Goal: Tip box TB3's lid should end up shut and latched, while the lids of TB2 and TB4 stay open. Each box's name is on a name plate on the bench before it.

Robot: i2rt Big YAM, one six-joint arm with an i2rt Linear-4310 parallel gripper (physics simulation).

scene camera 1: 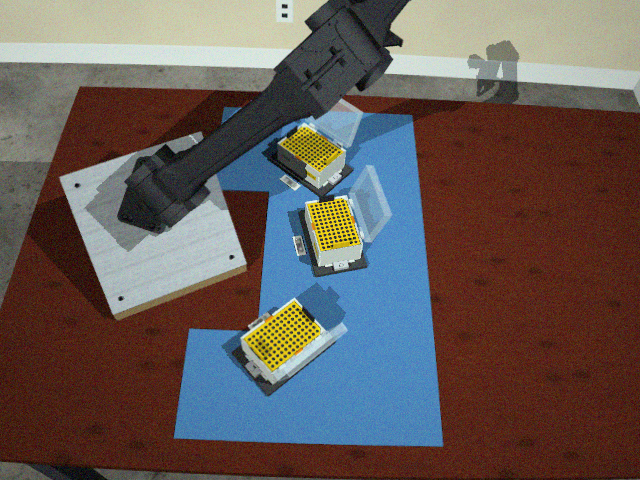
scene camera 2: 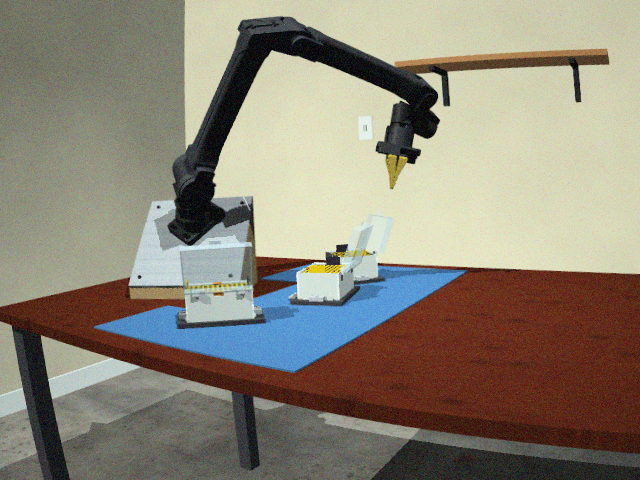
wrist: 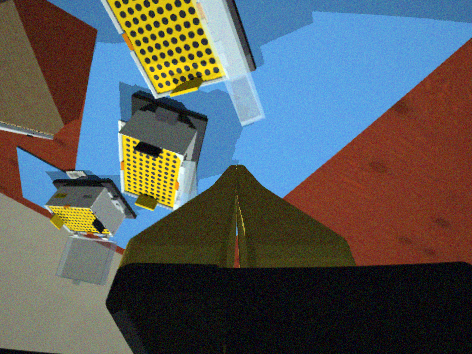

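Seen in the pictures: gripper, fingertip midpoint: (scene camera 2: pixel 391 188) (wrist: pixel 236 176); arm's base, link origin: (scene camera 1: pixel 150 195) (scene camera 2: pixel 197 222).
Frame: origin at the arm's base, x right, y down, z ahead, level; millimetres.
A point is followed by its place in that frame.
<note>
Three white tip boxes with yellow tip racks stand in a row, clear lids open. TB3 (scene camera 1: pixel 281 335) (scene camera 2: pixel 219 305) (wrist: pixel 167 42) is farthest from the wall; its lid (scene camera 2: pixel 214 263) (wrist: pixel 244 97) stands about upright. TB2 (scene camera 1: pixel 333 224) {y 94, x -38, z 333 mm} (scene camera 2: pixel 321 285) (wrist: pixel 152 172) {y 94, x -45, z 334 mm} is the middle box; its lid (scene camera 1: pixel 370 204) {y 53, x -63, z 399 mm} (scene camera 2: pixel 360 240) {y 30, x -32, z 421 mm} leans back open. TB4 (scene camera 1: pixel 311 148) (scene camera 2: pixel 368 266) (wrist: pixel 77 218) is nearest the wall; its lid (scene camera 1: pixel 342 121) {y 51, x -275, z 334 mm} (scene camera 2: pixel 381 232) {y 45, x -281, z 331 mm} (wrist: pixel 86 260) is open. My gripper (scene camera 2: pixel 391 187) {y -59, x -274, z 365 mm} (wrist: pixel 236 176) {y -59, x -274, z 365 mm} is shut and empty, high above the bench, touching no box. It is out of view in scene camera 1.
Small name plates (scene camera 1: pixel 259 321) {y 149, x 156, z 212 mm} (scene camera 1: pixel 299 245) {y 148, x -18, z 269 mm} (scene camera 1: pixel 289 181) {y 148, x -179, z 232 mm} lie beside the boxes, too small to read. The boxes stand on a blue mat (scene camera 1: pixel 387 387) {y 151, x 259, z 451 mm} (scene camera 2: pixel 289 356) {y 150, x 309, z 503 mm}. My arm's base is on a pale board (scene camera 1: pixel 180 268) {y 97, x 89, z 59 mm} (scene camera 2: pixel 155 258) {y 70, x 109, z -34 mm}. A wooden shelf (scene camera 2: pixel 506 60) hangs on the wall.
</note>
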